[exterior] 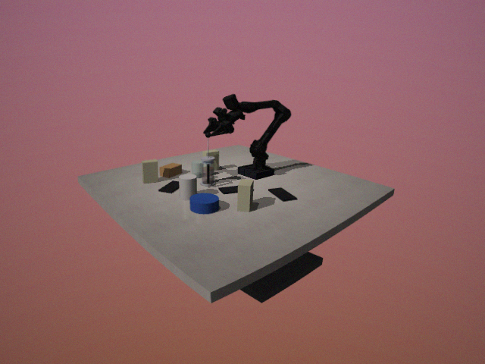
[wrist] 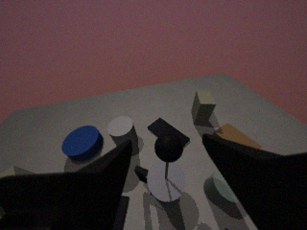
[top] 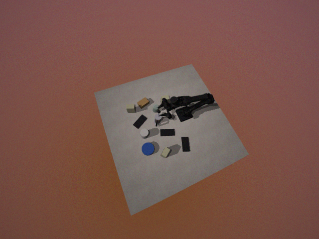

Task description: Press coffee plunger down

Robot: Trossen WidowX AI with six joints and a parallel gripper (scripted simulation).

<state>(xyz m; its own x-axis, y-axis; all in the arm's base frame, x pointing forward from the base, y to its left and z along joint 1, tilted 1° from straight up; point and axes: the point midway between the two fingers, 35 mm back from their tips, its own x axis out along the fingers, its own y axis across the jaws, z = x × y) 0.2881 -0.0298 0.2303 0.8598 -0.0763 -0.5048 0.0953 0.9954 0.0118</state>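
The coffee press lies 130 mm below my gripper tip and 10 mm to the left of it. Also, from my gripper tip: white cylinder: 200 mm below, 170 mm ahead, 100 mm to the left; orange block: 240 mm to the right, 230 mm below, 80 mm ahead; pale green cylinder: 210 mm below, 130 mm to the right, 30 mm behind.
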